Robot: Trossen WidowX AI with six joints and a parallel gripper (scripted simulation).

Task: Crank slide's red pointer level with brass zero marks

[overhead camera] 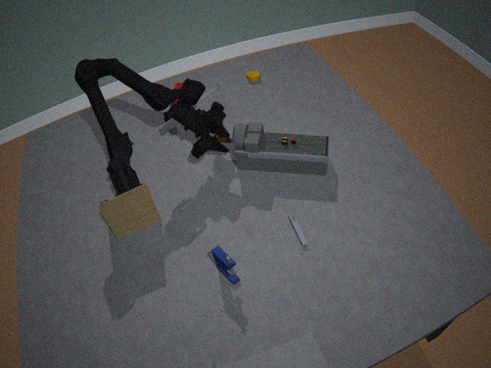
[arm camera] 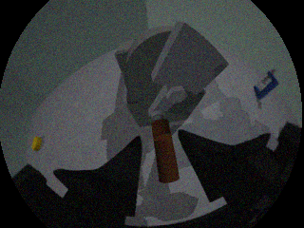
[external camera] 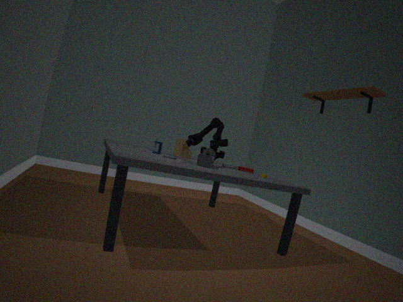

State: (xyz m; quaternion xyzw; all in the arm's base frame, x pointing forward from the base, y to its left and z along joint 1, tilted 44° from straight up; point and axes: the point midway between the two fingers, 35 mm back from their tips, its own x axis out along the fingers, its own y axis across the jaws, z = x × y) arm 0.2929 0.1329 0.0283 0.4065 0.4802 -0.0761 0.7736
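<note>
Now: the brown crank handle 1 cm behind my gripper tip, 1 cm to the left of it and 2 cm above it. The rest, counted from my gripper tip: grey bar (6 cm ahead, 34 cm to the right, 3 cm below); red pointer (16 cm ahead, 11 cm to the right, 4 cm above); small grey block (14 cm behind, 21 cm to the left, 3 cm below).
</note>
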